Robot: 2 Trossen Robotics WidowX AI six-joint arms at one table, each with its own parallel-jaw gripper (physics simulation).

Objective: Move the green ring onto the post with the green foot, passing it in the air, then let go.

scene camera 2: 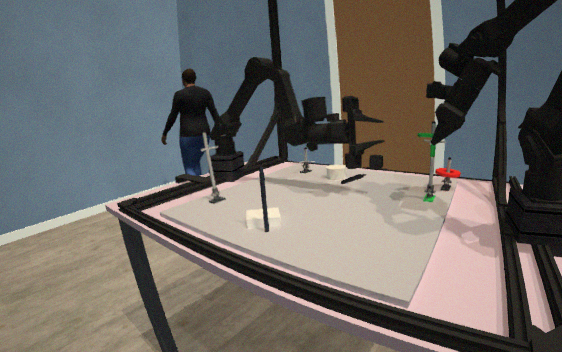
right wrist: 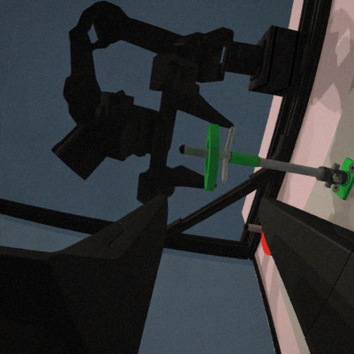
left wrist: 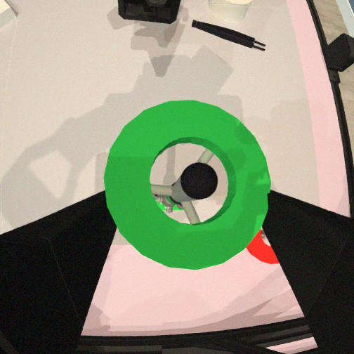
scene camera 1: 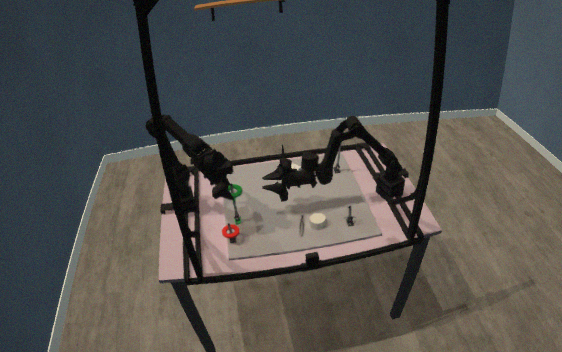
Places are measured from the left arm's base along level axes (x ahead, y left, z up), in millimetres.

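Pixels of known places: left gripper, fingertip midpoint: [scene camera 2: 434,141] [scene camera 1: 232,194]; right gripper, fingertip midpoint: [scene camera 2: 383,131] [scene camera 1: 262,182]; left arm's base, origin of the base link: [scene camera 2: 544,197] [scene camera 1: 182,194]; right arm's base, origin of the base link: [scene camera 2: 225,154] [scene camera 1: 391,177].
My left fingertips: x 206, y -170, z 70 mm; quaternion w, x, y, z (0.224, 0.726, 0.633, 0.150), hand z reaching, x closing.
Observation:
Ahead of a thing's pixels: the offset from my left fingertips to its top centre. "pt": to the spot under its first point.
The green ring @(dy +0, dx +6, dz +21 mm) [scene camera 1: 240,190] [scene camera 2: 425,135] [left wrist: 135,150] [right wrist: 212,172] is level in the air around the upper end of the post with the green foot [scene camera 1: 236,207] [scene camera 2: 431,170] [right wrist: 290,166], just above its cross arms. In the left wrist view the post's black tip [left wrist: 199,180] shows inside the hole, right of its centre. My left gripper [scene camera 1: 231,188] [scene camera 2: 433,139] [left wrist: 189,196] [right wrist: 223,158] is shut on the green ring from above. My right gripper [scene camera 1: 264,182] [scene camera 2: 383,131] [right wrist: 213,204] is open and empty, pointing sideways toward the post from a distance.
A red ring @(dy -101, dx -45, dz -94 mm) [scene camera 1: 237,231] [scene camera 2: 455,173] [left wrist: 260,250] is on a short post close by. A cream cylinder @(dy -142, dx +305, dz -111 mm) [scene camera 1: 317,221] [scene camera 2: 336,172] and black tweezers @(dy -128, dx +238, dz -136 mm) [scene camera 1: 301,226] [scene camera 2: 353,178] [left wrist: 227,35] lie on the mat. A tall post @(pt dy +175, dx +545, dz -59 mm) [scene camera 2: 210,170], a short post @(pt dy -181, dx +428, dz -120 mm) [scene camera 2: 306,165] and a white block @(dy +246, dx +339, dz -126 mm) [scene camera 2: 255,218] stand farther off.

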